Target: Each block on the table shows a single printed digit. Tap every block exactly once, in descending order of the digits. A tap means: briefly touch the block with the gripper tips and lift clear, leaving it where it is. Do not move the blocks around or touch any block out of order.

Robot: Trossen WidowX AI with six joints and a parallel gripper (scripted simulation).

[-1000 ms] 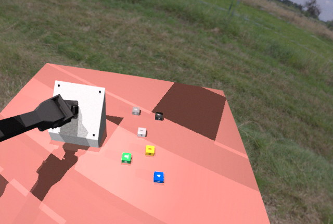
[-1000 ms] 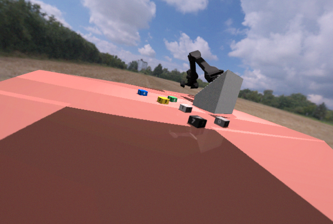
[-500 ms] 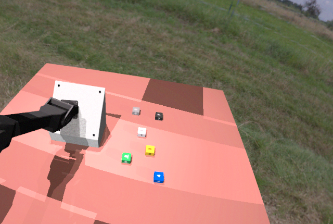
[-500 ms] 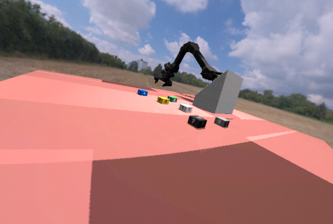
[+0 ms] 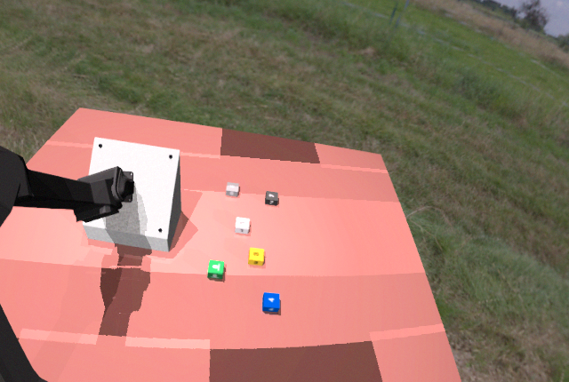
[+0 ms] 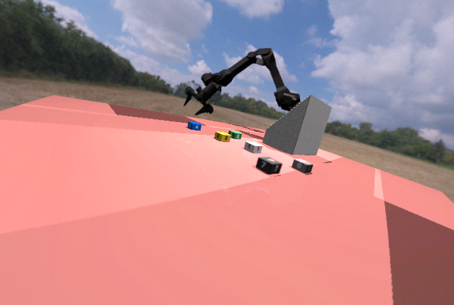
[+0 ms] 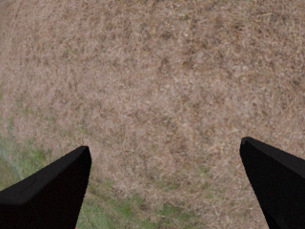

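The black block marked 7 lies 190 mm ahead of my gripper tip, 690 mm to the left of it and 10 mm below it. Round my gripper tip: yellow block marked 3: 150 mm ahead, 500 mm to the left, 10 mm below; blue block marked 4: 180 mm ahead, 390 mm to the left, 10 mm below; green block: 60 mm ahead, 460 mm to the left, 10 mm below.
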